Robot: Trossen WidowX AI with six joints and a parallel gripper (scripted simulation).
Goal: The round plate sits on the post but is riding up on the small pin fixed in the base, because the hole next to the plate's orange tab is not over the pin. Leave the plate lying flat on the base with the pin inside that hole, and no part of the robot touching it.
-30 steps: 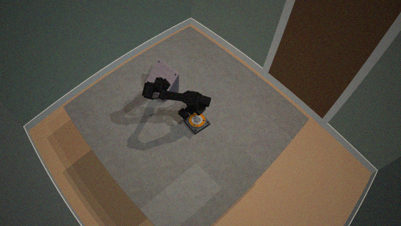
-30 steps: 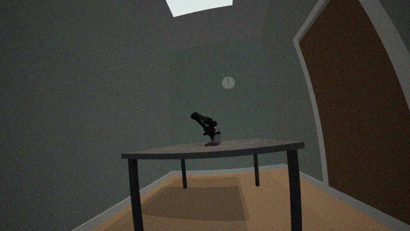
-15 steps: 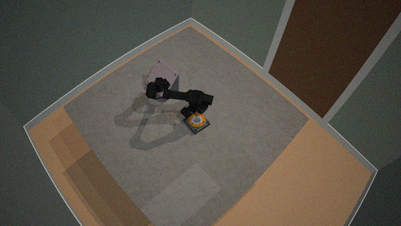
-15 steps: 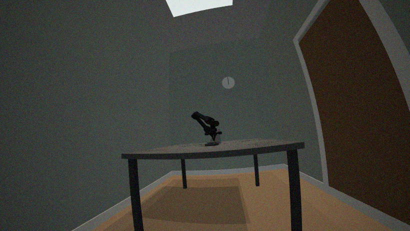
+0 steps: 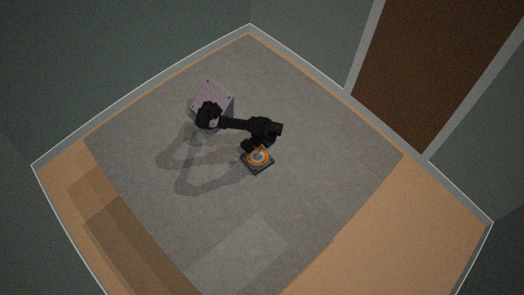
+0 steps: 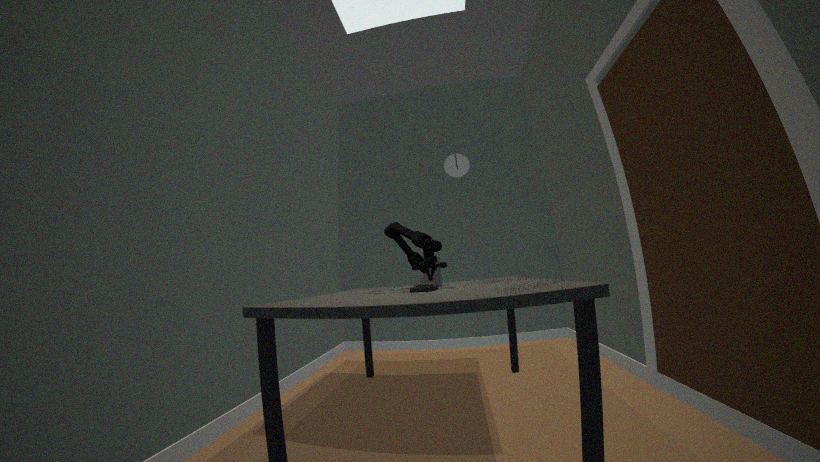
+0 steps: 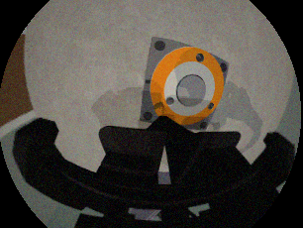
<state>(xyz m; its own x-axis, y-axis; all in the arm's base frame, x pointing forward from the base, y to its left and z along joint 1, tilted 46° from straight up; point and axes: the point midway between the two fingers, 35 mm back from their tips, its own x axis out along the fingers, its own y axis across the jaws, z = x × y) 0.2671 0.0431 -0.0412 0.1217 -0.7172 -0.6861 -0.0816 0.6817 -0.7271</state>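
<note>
Right now my gripper tip is 4 cm short of the square base, 3 cm to the left of it and 2 cm above it.
</note>
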